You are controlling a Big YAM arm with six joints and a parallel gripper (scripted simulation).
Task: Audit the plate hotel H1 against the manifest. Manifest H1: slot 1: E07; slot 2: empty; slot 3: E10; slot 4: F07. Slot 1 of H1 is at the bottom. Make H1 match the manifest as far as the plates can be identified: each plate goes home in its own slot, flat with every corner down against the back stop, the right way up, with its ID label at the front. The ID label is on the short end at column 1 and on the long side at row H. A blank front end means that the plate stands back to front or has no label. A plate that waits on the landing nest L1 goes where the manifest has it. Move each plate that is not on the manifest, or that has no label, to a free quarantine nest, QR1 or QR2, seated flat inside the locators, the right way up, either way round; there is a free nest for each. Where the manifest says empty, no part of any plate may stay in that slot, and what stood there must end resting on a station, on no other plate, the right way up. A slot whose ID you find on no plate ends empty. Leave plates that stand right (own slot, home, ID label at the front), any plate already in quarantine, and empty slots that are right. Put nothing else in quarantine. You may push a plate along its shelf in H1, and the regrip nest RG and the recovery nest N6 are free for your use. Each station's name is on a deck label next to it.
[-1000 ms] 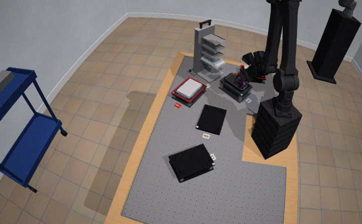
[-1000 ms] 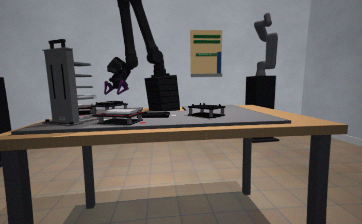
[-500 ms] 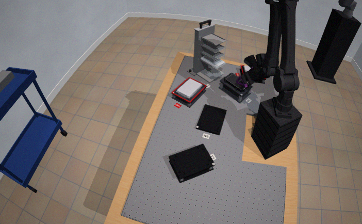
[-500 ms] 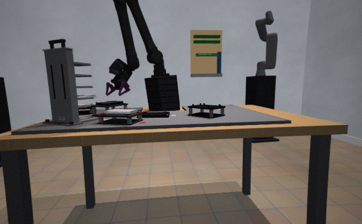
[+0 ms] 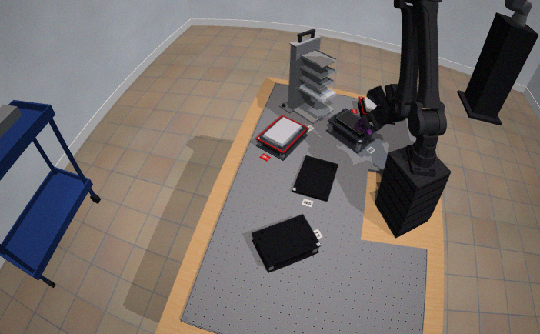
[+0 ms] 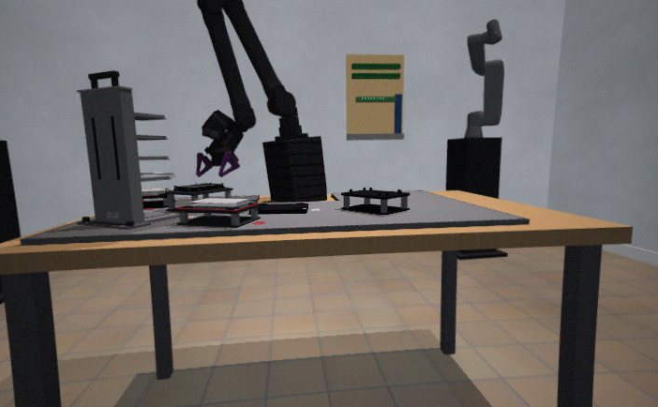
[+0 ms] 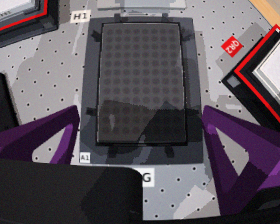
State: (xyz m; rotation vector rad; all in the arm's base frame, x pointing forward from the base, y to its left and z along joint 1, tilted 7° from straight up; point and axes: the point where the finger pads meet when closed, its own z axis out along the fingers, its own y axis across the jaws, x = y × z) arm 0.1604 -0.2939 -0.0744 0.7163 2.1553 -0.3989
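My hand is 30 mm short of the dark plate, 30 mm to the left of it and 40 mm above it. The rest, counted from my hand: RG label: 50 mm behind, 40 mm to the left, 110 mm below; QR2 label: 10 mm ahead, 190 mm to the right, 110 mm below; regrip nest: 30 mm ahead, 30 mm to the right, 50 mm below.
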